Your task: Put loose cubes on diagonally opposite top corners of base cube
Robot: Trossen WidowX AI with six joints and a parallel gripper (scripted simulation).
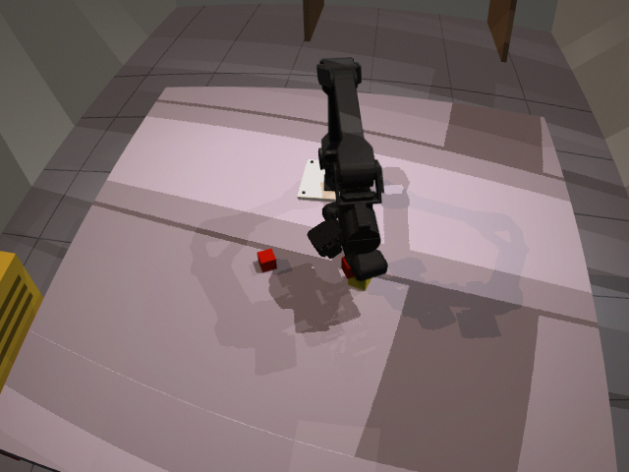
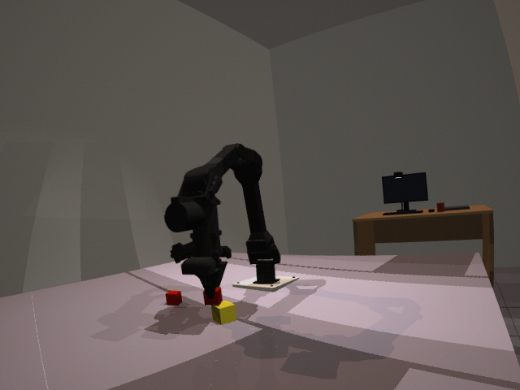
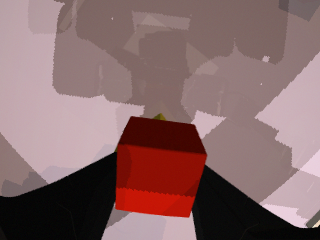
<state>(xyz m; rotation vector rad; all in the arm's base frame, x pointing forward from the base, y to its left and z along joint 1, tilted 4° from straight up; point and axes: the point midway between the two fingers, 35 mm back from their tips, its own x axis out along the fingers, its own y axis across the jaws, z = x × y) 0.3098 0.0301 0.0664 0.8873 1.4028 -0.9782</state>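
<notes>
Now: the yellow base cube 4 cm below my gripper tip, 2 cm to the left of it and 1 cm behind it.
</notes>
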